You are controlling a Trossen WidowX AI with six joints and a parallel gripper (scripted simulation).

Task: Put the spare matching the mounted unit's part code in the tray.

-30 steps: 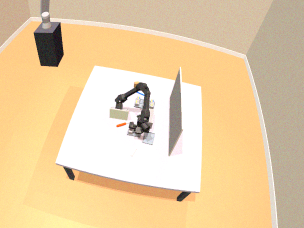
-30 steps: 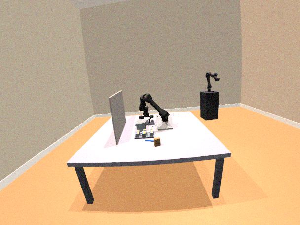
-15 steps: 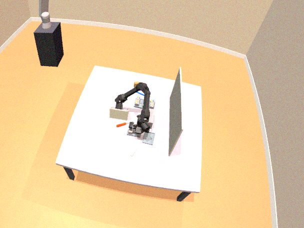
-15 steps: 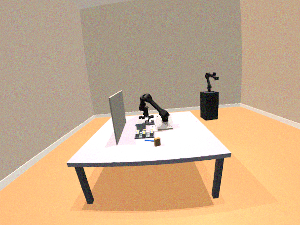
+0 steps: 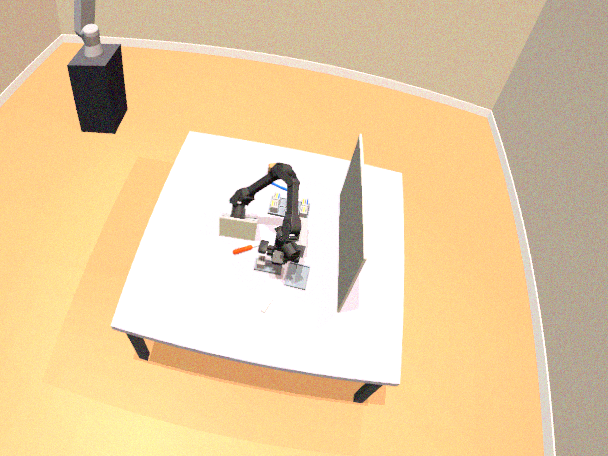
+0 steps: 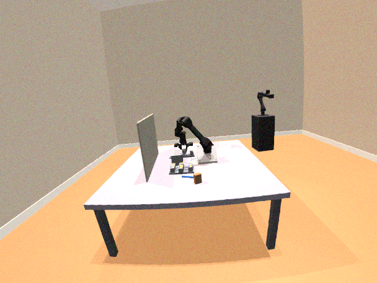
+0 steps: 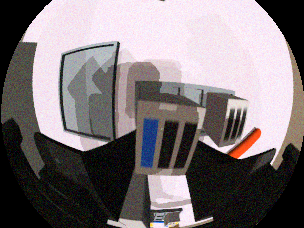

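Right now my gripper tip is 100 mm short of the grey-blue tray, 40 mm to the left of it and 40 mm above it. Round my gripper tip: grey spare 70 mm behind, 10 mm to the right; beige strip 210 mm to the right, 40 mm below, 30 mm behind; white block 150 mm to the left, 70 mm ahead, 10 mm above.
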